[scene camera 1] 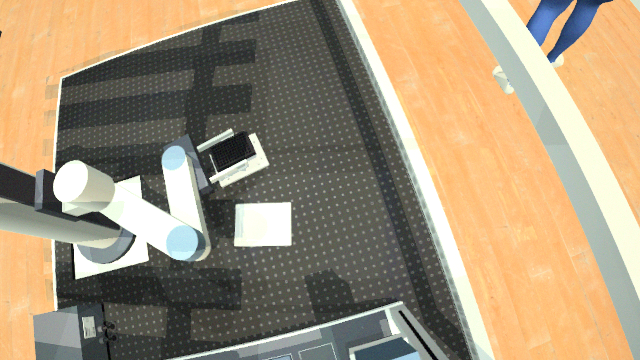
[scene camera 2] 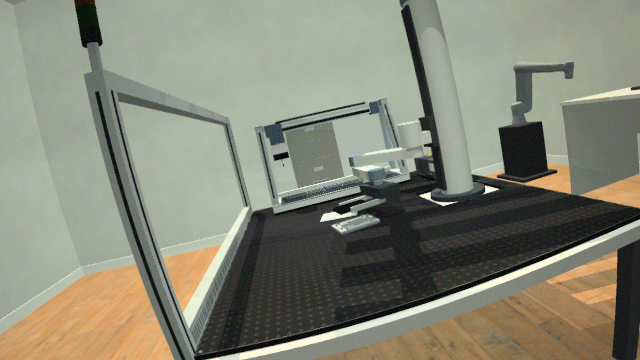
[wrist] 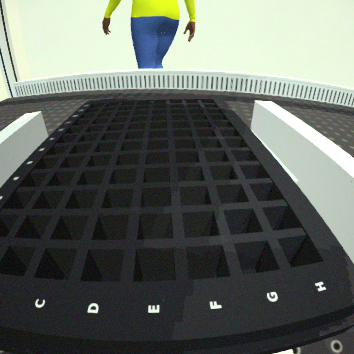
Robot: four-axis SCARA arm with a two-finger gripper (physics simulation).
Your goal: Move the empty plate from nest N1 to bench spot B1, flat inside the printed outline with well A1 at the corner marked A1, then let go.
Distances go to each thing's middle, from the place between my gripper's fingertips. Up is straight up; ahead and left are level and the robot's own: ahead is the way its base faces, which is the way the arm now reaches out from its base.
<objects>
Right now the plate (scene camera 1: pixel 225 154) is 3 cm behind my hand and 1 cm to the right of it.
</objects>
